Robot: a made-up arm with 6 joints. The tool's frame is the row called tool. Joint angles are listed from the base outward. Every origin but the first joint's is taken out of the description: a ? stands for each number. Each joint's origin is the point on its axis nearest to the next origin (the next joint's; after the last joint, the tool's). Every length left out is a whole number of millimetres.
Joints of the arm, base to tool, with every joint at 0 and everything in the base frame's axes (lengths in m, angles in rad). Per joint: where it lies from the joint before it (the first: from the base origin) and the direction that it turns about. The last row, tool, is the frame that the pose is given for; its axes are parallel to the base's.
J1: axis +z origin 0 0 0.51
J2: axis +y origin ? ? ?
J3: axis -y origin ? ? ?
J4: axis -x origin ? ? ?
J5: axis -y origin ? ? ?
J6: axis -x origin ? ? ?
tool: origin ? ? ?
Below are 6 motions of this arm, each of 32 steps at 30 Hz.
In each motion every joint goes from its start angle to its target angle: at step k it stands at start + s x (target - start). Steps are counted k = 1, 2, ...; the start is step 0. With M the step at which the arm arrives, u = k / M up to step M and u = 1 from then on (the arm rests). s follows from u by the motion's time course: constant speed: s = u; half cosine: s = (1 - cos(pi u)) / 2; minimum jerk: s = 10 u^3 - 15 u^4 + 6 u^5.
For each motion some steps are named. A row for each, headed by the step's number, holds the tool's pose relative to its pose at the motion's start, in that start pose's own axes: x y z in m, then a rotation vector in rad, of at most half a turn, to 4 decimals.
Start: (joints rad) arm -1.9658 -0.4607 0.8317 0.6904 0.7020 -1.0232
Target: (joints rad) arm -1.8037 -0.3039 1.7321 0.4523 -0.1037 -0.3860
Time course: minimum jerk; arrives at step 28
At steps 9, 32:
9: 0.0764 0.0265 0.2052 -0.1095 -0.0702 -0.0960
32: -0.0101 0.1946 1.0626 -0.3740 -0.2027 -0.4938

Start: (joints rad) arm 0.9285 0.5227 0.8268 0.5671 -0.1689 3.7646
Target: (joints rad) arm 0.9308 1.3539 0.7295 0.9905 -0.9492 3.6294
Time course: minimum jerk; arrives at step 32
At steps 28, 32:
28: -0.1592 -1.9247 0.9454 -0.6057 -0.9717 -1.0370
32: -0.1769 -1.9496 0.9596 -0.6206 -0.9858 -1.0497

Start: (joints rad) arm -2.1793 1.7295 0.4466 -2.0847 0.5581 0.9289
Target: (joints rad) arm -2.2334 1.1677 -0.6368 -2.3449 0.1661 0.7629
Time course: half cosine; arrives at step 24
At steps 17, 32:
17: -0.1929 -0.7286 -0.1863 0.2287 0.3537 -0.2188
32: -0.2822 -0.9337 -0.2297 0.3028 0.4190 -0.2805

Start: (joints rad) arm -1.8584 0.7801 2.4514 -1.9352 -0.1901 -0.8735
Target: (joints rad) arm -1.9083 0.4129 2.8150 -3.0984 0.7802 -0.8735
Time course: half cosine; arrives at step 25
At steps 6, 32:
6: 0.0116 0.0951 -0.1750 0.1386 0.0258 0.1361
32: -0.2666 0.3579 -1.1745 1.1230 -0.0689 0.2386

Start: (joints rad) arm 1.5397 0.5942 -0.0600 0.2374 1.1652 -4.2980
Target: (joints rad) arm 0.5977 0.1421 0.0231 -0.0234 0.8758 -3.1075
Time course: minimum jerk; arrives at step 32
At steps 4, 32:
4: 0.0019 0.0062 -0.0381 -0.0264 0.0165 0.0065
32: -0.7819 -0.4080 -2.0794 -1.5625 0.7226 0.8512

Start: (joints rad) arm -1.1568 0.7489 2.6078 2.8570 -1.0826 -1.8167
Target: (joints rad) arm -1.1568 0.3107 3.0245 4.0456 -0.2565 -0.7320
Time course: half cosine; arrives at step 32
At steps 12, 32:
12: 0.3771 -0.1676 0.2538 -0.5203 -0.3154 0.0128
32: 0.9254 -0.8378 0.7115 -2.0674 -0.4646 -0.2923

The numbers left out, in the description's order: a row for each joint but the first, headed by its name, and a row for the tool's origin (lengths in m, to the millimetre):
J2: 0.2 0 0
J3: 0 0 0.81
J4: 1.59 0 0.21
J5: 0 0 0
J6: 0.24 0 0
tool: 0 0 0

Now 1 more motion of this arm.
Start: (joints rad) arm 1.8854 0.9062 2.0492 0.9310 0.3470 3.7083
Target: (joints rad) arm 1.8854 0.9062 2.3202 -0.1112 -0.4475 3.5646
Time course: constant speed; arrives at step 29
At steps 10, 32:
10: -0.0021 0.1411 0.0434 0.3877 -0.2447 0.0138
32: -0.0458 0.3449 0.0077 1.1881 -0.4410 -0.1674

